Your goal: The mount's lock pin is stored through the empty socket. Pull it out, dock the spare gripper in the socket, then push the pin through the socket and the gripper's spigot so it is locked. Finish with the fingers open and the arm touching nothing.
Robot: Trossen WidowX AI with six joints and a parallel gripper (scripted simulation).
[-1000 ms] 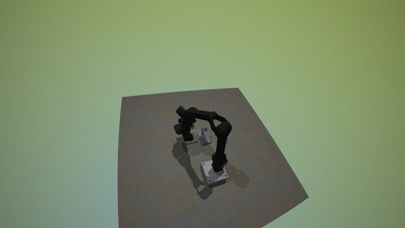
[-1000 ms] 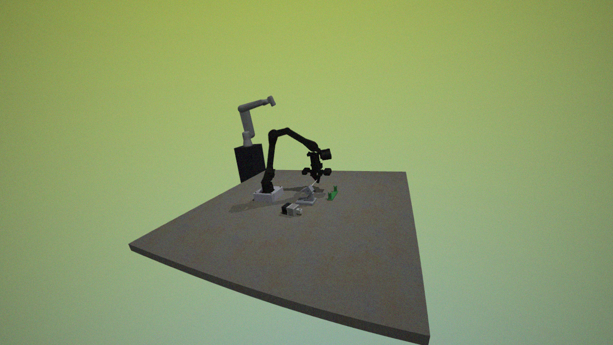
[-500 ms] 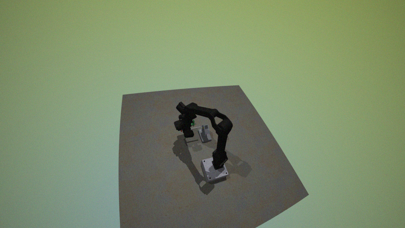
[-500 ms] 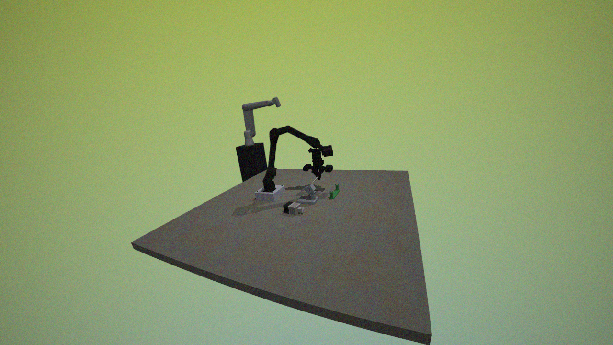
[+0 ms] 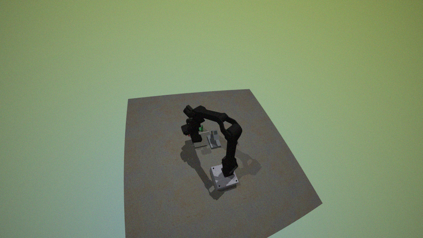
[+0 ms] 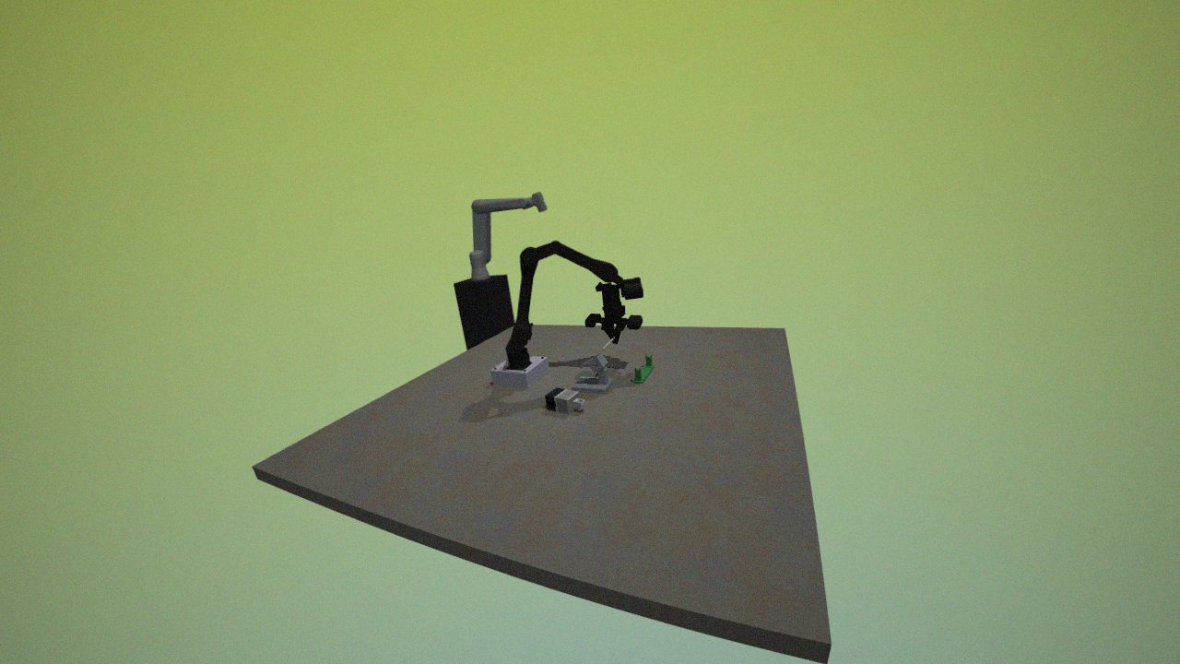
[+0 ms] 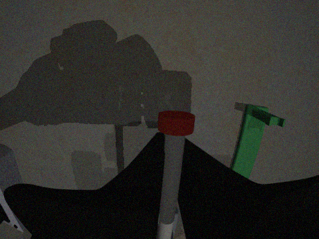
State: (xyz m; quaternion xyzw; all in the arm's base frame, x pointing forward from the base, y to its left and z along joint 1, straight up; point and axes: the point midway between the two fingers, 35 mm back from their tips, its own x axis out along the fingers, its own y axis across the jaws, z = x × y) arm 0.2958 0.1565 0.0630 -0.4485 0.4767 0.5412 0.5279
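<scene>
Now: the green cradle 11 cm ahead of my gripper tip, 6 cm to the right of it and 6 cm below it. Also, from my gripper tip: socket (17 cm to the right, 3 cm below, 2 cm behind); spare gripper (32 cm to the right, 6 cm below, 5 cm behind).
</scene>
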